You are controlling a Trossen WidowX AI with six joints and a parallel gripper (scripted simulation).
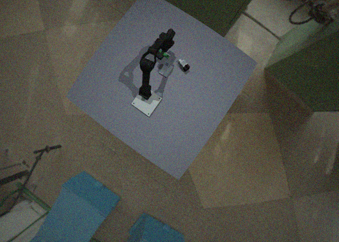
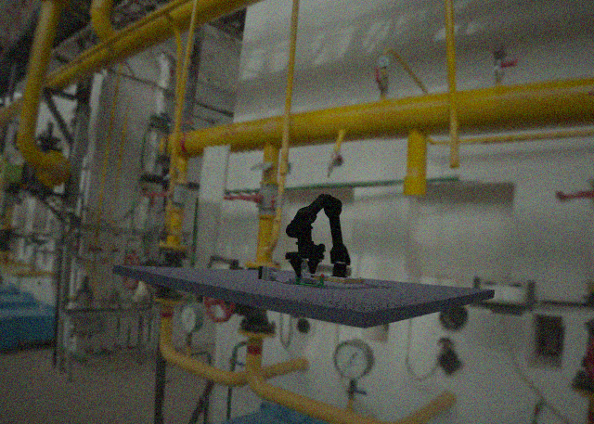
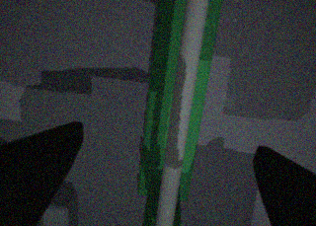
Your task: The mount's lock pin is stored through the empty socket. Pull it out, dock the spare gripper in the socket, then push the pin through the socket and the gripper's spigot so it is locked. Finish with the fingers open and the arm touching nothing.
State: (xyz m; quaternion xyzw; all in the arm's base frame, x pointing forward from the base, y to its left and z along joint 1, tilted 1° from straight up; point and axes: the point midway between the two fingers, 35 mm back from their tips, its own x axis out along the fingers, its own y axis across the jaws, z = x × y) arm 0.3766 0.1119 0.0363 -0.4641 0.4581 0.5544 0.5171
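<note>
My gripper tip is now 2 cm to the right of the green mount and 1 cm above it. The rest, counted from my gripper tip: spare gripper: 19 cm to the right, 2 cm ahead.
</note>
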